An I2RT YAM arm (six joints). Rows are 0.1 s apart.
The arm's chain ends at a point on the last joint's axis. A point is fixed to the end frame.
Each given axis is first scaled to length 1.
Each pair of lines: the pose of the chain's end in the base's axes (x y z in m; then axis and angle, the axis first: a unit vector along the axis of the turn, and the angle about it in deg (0 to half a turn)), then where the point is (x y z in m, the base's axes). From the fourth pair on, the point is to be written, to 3 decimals.
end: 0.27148, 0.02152, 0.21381, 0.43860, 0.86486, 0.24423, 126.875
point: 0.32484 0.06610 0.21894
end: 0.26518, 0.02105, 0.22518, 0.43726, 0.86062, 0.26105, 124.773
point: 0.31809 0.06575 0.23316
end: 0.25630, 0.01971, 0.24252, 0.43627, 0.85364, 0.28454, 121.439
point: 0.30846 0.06436 0.25464
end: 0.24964, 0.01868, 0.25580, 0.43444, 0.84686, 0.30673, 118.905
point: 0.301 0.063 0.271
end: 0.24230, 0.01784, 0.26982, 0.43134, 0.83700, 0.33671, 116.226
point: 0.292 0.063 0.290
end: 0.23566, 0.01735, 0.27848, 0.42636, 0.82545, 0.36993, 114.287
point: 0.283 0.062 0.303
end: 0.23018, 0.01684, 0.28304, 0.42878, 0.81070, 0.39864, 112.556
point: 0.276 0.061 0.311
